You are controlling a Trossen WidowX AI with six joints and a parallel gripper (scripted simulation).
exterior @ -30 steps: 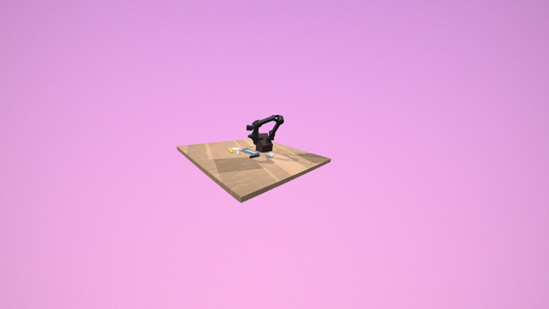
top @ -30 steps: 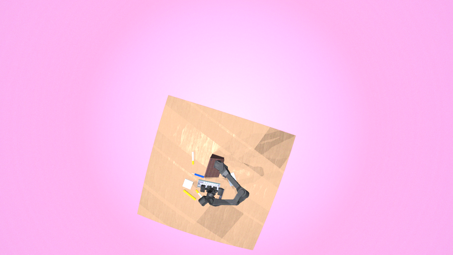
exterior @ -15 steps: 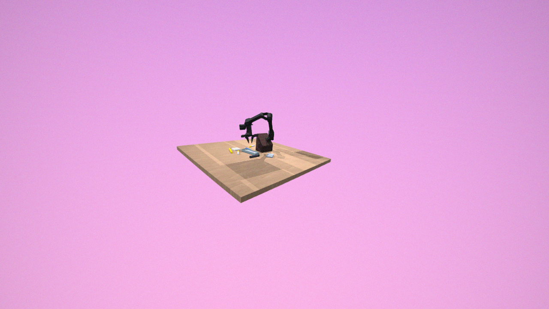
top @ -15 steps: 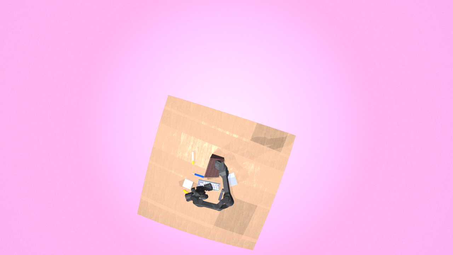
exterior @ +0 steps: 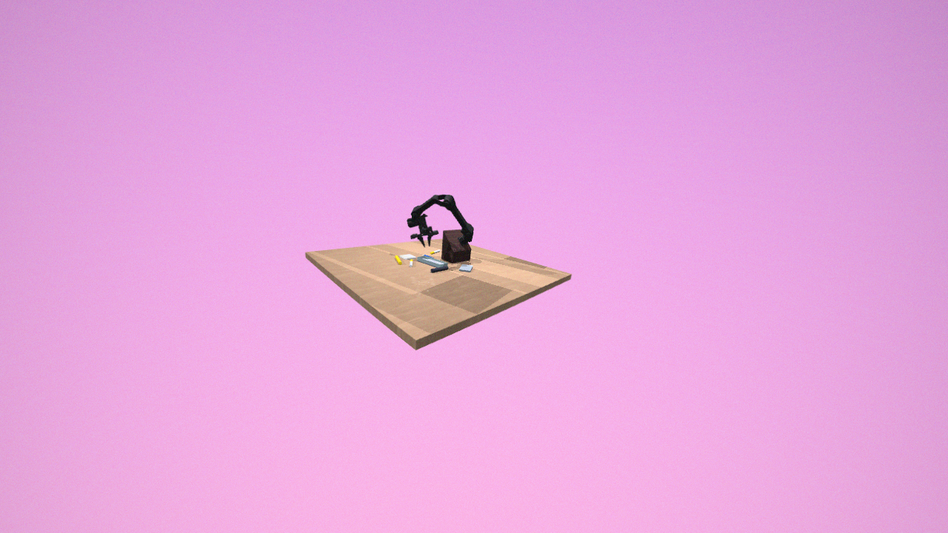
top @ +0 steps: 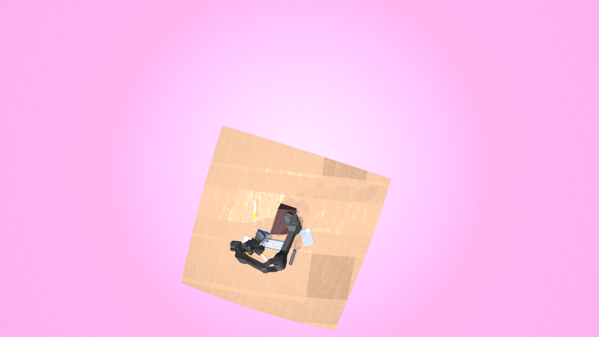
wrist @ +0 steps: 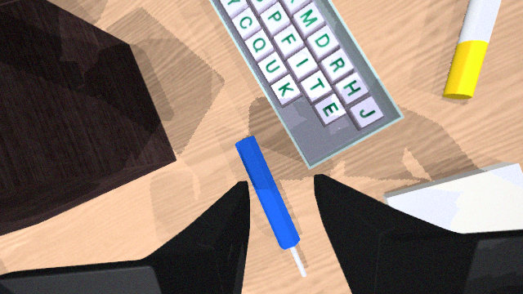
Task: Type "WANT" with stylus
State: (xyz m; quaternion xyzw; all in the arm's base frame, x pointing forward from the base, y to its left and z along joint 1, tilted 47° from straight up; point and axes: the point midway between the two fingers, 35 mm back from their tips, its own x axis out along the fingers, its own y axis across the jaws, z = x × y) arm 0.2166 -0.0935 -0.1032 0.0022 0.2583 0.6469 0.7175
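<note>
Now: gripper tip 8 cm above the blue stylus, 4 cm to the left of it and 3 cm past it. Round my gripper tip: white pad 10 cm to the right, 9 cm ahead, 8 cm below; dark pen 24 cm to the left, 10 cm ahead, 8 cm below; grey card 30 cm to the left, 8 cm below, 7 cm behind.
</note>
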